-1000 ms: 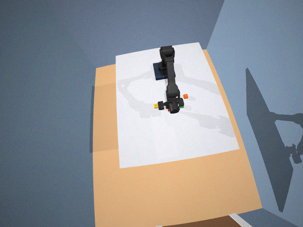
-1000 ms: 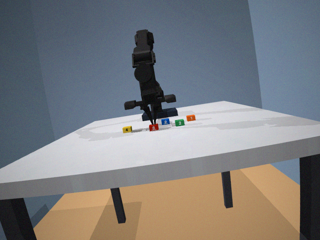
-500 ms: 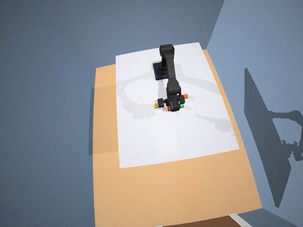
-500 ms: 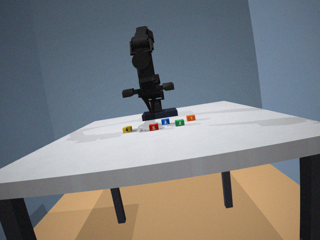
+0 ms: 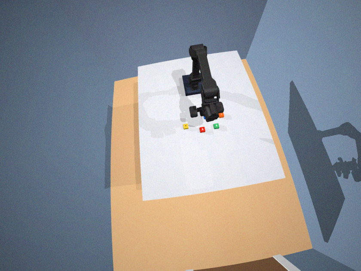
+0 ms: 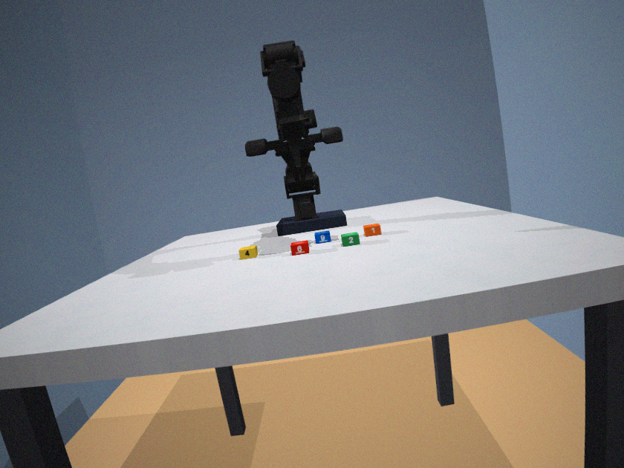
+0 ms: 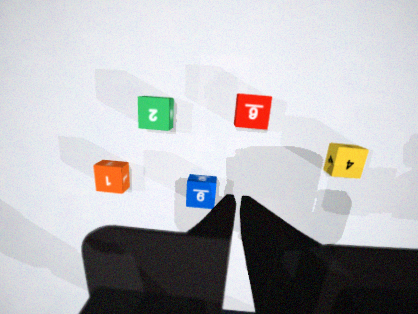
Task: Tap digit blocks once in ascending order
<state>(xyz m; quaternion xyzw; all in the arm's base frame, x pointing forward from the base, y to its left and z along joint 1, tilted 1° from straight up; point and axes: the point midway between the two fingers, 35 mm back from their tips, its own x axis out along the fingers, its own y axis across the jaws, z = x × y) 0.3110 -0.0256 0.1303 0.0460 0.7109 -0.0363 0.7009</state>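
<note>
Now: gripper tip 110 mm above the blue block 9, 50 mm past it and 30 mm to the right of it. From my gripper tip the other things lie so: red block 6 (110 mm below, 40 mm ahead, 20 mm to the right); green block 2 (110 mm below, 70 mm to the left, 40 mm ahead); yellow block 4 (130 mm to the right, 110 mm below, 20 mm behind).
</note>
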